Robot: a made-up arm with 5 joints. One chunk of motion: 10 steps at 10 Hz.
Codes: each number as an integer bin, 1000 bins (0 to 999) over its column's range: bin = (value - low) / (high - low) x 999, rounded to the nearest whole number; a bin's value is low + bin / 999 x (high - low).
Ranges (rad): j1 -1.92..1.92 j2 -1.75..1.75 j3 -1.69..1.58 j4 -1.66..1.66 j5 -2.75..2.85
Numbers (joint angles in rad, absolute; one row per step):
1: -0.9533 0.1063 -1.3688 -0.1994 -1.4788
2: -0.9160 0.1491 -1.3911 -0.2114 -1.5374
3: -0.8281 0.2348 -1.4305 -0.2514 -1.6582
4: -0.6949 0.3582 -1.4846 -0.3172 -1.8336
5: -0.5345 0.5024 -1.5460 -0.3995 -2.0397
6: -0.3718 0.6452 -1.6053 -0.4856 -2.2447
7: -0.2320 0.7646 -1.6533 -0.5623 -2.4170
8: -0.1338 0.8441 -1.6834 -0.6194 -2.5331
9: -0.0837 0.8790 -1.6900 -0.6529 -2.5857
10: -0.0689 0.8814 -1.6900 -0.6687 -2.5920
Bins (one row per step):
1: 251 530 98 439 227
2: 261 542 91 436 216
3: 284 567 79 424 195
4: 319 602 63 404 163
5: 360 643 44 379 127
6: 403 684 26 353 90
7: 439 718 11 330 59
8: 465 740 2 313 39
9: 478 750 0 303 29
10: 482 751 0 298 28

